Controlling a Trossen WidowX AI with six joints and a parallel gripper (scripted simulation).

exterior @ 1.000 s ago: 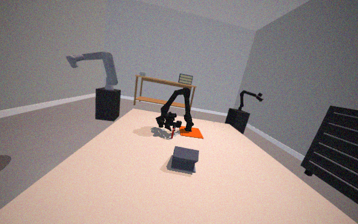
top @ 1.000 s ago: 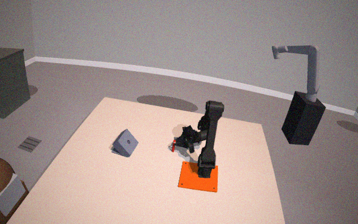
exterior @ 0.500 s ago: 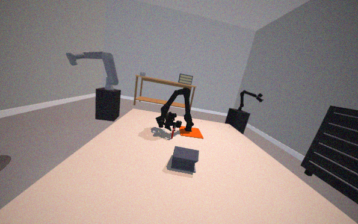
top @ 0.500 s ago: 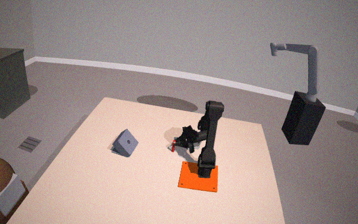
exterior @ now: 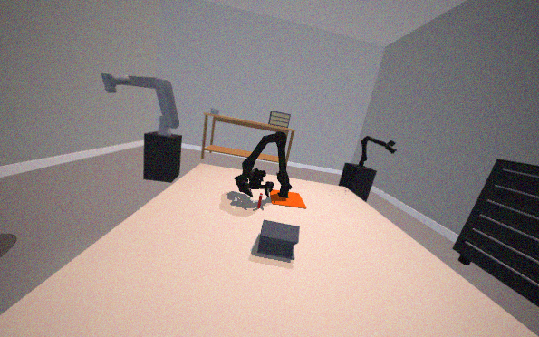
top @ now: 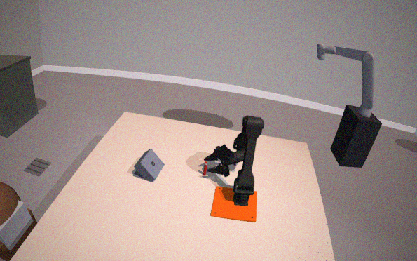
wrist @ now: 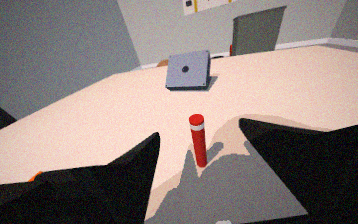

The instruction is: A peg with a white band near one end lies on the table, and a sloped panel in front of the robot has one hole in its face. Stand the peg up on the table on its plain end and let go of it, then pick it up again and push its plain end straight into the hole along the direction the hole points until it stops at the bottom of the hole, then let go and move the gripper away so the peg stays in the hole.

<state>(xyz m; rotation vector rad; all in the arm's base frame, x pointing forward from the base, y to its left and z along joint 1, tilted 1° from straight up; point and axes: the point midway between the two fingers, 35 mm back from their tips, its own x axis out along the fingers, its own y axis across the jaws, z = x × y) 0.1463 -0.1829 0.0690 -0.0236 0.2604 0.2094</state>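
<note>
Right now the red peg is 1 cm below my gripper tip. From my gripper tip the other things lie so: grey sloped panel 27 cm ahead, 4 cm to the left, 2 cm below.
</note>
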